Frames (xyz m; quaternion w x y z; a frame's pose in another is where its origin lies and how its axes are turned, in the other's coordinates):
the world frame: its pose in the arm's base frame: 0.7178 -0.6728 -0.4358 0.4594 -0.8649 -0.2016 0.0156
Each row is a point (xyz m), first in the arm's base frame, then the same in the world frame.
Working: the arm's base frame: its pose in the world frame: -0.3459 -0.9232 0.4311 0.4594 0.8649 0.2016 -0.0156

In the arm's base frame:
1: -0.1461 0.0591 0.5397
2: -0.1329 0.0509 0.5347
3: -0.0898 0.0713 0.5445
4: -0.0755 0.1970 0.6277
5: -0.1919 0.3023 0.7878
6: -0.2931 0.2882 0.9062
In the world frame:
1: -0.3732 -1.4337 0.1971
2: -0.3648 -1.4212 0.1907
3: -0.3163 -1.4248 0.1920
4: -0.2443 -1.5491 0.2400
5: -0.2877 -1.7685 0.2553
6: -0.3670 -1.8902 0.1973

